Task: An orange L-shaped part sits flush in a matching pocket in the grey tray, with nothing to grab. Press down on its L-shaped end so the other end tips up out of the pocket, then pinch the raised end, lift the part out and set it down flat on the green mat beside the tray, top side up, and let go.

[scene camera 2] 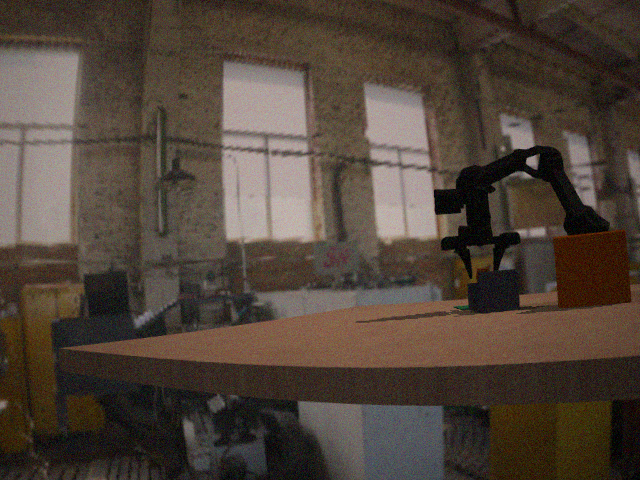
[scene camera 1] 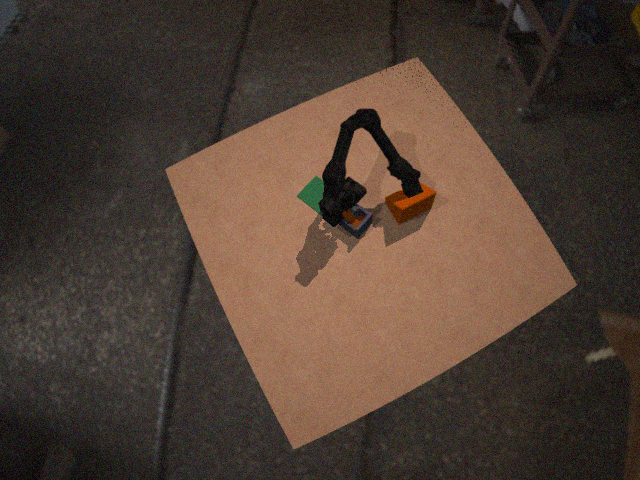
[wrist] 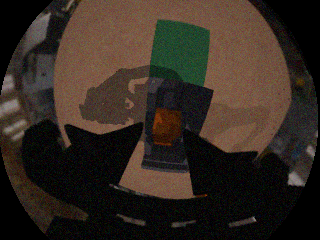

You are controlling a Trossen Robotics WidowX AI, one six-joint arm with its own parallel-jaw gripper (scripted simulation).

Labels:
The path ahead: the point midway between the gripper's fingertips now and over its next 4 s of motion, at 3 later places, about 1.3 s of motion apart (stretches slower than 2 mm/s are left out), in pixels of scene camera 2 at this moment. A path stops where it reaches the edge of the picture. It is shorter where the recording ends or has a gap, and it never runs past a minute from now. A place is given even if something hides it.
My gripper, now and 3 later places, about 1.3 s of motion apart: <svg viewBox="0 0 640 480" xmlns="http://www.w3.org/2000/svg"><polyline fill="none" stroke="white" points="483,278 482,266 480,245 473,249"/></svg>

